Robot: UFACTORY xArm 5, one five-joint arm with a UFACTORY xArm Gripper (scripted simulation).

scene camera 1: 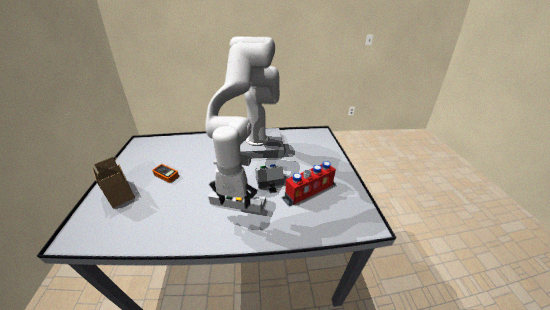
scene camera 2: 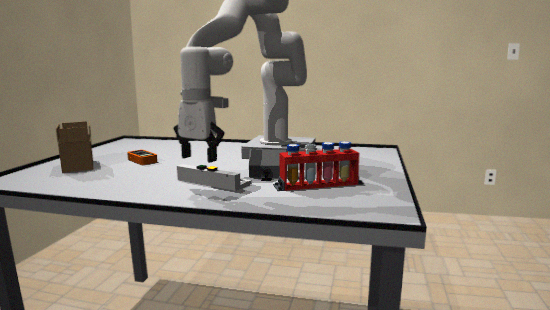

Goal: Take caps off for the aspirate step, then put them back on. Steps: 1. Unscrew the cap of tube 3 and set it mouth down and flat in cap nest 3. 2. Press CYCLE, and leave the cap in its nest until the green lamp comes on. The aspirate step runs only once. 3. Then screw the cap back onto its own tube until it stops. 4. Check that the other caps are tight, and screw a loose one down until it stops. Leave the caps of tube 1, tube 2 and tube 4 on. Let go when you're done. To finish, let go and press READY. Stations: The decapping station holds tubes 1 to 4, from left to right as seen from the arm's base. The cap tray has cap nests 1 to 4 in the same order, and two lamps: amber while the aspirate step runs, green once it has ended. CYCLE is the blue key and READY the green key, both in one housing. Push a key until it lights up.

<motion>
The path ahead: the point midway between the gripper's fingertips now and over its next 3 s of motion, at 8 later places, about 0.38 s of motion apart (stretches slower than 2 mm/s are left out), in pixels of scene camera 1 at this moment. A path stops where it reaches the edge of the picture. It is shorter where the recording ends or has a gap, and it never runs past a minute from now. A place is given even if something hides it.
The gripper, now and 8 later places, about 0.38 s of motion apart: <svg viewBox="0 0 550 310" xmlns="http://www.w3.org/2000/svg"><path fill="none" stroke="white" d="M235 203L233 196L229 179L228 170L229 175L230 183L232 191L232 194L232 194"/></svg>
</motion>
